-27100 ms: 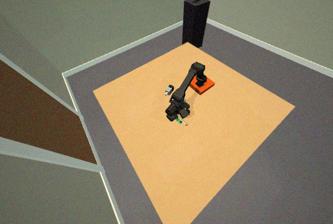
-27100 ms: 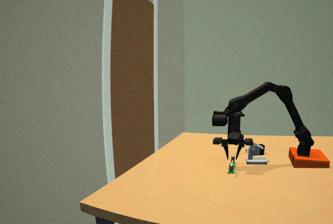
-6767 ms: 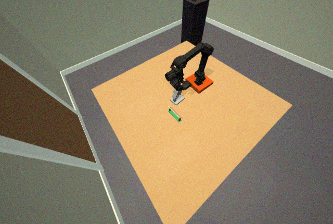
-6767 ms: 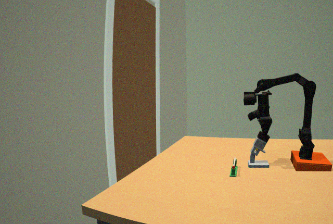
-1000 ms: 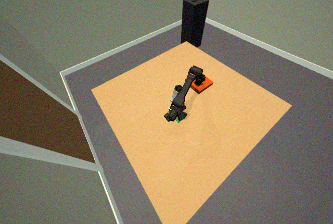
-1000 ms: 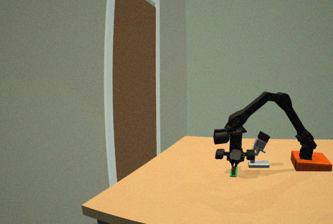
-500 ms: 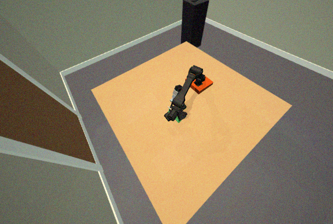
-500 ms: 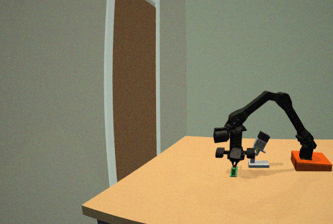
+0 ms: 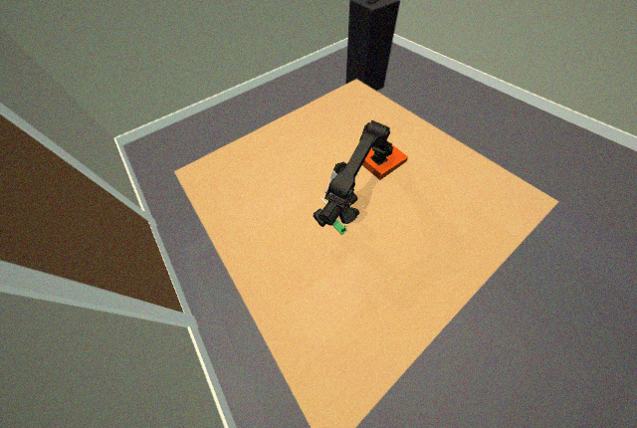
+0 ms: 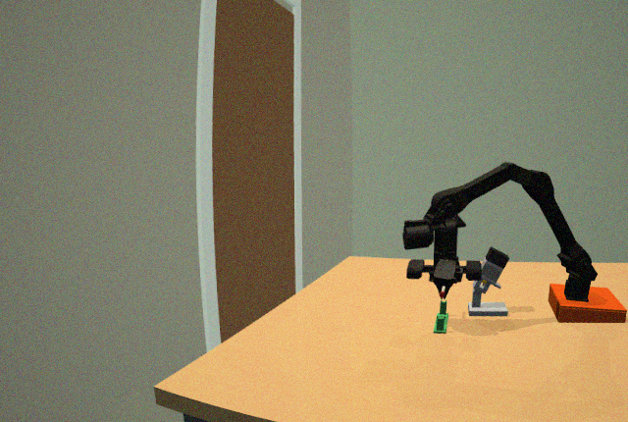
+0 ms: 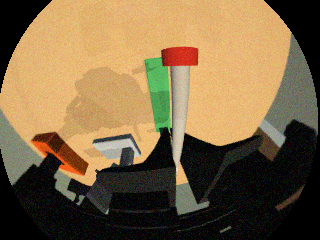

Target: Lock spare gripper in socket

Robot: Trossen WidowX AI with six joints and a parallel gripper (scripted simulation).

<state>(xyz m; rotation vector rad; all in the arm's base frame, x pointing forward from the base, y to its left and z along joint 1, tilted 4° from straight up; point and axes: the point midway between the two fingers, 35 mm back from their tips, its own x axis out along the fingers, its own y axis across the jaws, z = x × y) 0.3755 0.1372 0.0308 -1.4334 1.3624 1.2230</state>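
Now: gripper tip 4 cm above the green bracket and 1 cm to the right of it. Round my gripper tip: spare gripper 12 cm behind, 11 cm to the right, 6 cm above; then grey mount 11 cm to the right, 11 cm behind, 2 cm below.
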